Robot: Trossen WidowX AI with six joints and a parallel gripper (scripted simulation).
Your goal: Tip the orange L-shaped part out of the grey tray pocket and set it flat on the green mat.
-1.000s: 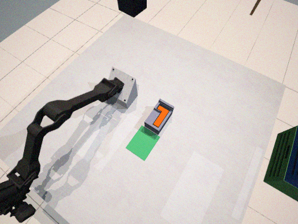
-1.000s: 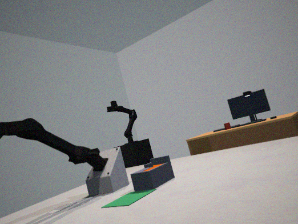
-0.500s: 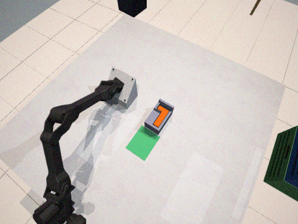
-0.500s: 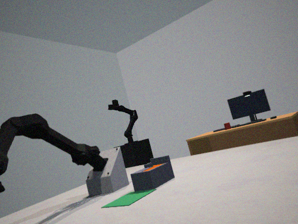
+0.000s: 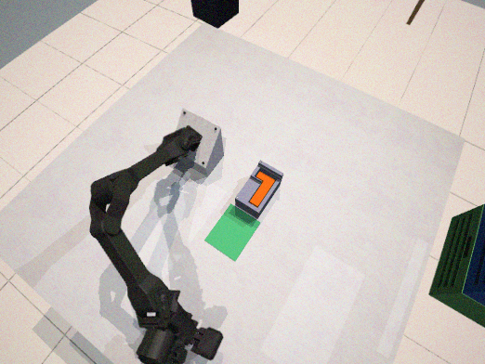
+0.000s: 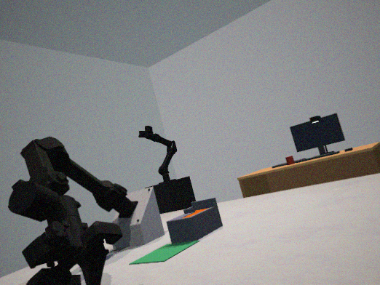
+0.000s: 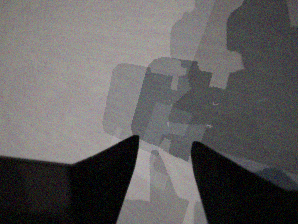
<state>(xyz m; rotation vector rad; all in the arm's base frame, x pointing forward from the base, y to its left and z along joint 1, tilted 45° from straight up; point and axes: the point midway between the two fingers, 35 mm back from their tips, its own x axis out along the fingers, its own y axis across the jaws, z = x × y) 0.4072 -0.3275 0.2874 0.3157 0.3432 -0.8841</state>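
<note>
Right now my gripper tip is 480 mm to the right of the orange L-shaped part, 150 mm past it and 30 mm below it. Round my gripper tip: green mat: 310 mm to the left, 130 mm behind, 30 mm below.
</note>
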